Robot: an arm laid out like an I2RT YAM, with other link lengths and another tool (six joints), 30 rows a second.
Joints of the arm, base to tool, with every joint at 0 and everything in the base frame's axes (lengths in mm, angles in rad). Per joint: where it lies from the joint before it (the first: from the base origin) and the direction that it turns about. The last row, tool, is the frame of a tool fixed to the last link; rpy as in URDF.
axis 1: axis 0 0 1 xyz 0 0 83.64
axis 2: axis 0 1 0 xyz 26 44.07 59.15
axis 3: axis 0 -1 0 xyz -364.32 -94.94 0
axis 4: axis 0 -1 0 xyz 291.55 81.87 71.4
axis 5: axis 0 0 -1 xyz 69.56 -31.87 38.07
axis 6: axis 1 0 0 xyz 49.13 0 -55.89
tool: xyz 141 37 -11 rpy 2.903 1.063 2.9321
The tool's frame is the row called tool.
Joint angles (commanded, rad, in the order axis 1, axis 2, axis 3, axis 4, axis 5, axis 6), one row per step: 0.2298, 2.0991, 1.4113, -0.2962, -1.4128, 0.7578; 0.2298, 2.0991, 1.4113, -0.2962, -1.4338, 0.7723; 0.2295, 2.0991, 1.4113, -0.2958, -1.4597, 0.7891; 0.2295, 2.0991, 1.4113, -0.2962, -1.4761, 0.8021; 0.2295, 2.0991, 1.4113, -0.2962, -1.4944, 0.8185; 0.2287, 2.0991, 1.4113, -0.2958, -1.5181, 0.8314; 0.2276, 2.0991, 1.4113, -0.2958, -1.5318, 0.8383; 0.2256, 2.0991, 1.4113, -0.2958, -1.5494, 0.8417; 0.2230, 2.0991, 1.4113, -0.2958, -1.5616, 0.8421; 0.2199, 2.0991, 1.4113, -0.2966, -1.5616, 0.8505; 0.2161, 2.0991, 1.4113, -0.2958, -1.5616, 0.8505; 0.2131, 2.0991, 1.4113, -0.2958, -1.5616, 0.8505; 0.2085, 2.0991, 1.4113, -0.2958, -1.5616, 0.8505
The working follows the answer.
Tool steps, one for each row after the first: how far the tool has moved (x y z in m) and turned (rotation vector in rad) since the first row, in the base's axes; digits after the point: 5 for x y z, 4 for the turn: -0.00161, -0.00054, 0.00344, 0.0149, 0.0182, 0.0099; -0.00350, -0.00146, 0.00768, 0.0333, 0.0392, 0.0222; -0.00467, -0.00199, 0.01034, 0.0443, 0.0555, 0.0301; -0.00588, -0.00262, 0.01331, 0.0562, 0.0751, 0.0390; -0.00747, -0.00394, 0.01713, 0.0730, 0.0918, 0.0507; -0.00822, -0.00503, 0.01933, 0.0826, 0.1011, 0.0571; -0.00921, -0.00679, 0.02213, 0.0960, 0.1077, 0.0652; -0.00959, -0.00860, 0.02407, 0.1057, 0.1102, 0.0697; -0.00838, -0.00993, 0.02406, 0.1042, 0.1191, 0.0660; -0.00724, -0.01163, 0.02408, 0.1046, 0.1181, 0.0622; -0.00637, -0.01299, 0.02408, 0.1047, 0.1179, 0.0592; -0.00503, -0.01507, 0.02408, 0.1050, 0.1177, 0.0546
Tool pose at each row, in the base's axes (x y z in m, rotation vector in rad; rounded; the steps above come from the unrounded poses): 0.45879, 0.30483, 0.27279, 0.2832, -1.8244, -1.6775; 0.45719, 0.30428, 0.27623, 0.2819, -1.7951, -1.6823; 0.45530, 0.30337, 0.28047, 0.2817, -1.7600, -1.6879; 0.45412, 0.30284, 0.28313, 0.2788, -1.7361, -1.6902; 0.45292, 0.30221, 0.28610, 0.2742, -1.7087, -1.6919; 0.45132, 0.30089, 0.28992, 0.2765, -1.6783, -1.6963; 0.45057, 0.29980, 0.29212, 0.2778, -1.6612, -1.6991; 0.44959, 0.29804, 0.29492, 0.2843, -1.6424, -1.7044; 0.44920, 0.29623, 0.29686, 0.2899, -1.6308, -1.7095; 0.45041, 0.29490, 0.29685, 0.2785, -1.6272, -1.7091; 0.45155, 0.29319, 0.29687, 0.2763, -1.6291, -1.7122; 0.45243, 0.29184, 0.29687, 0.2740, -1.6303, -1.7145; 0.45377, 0.28975, 0.29687, 0.2705, -1.6321, -1.7179

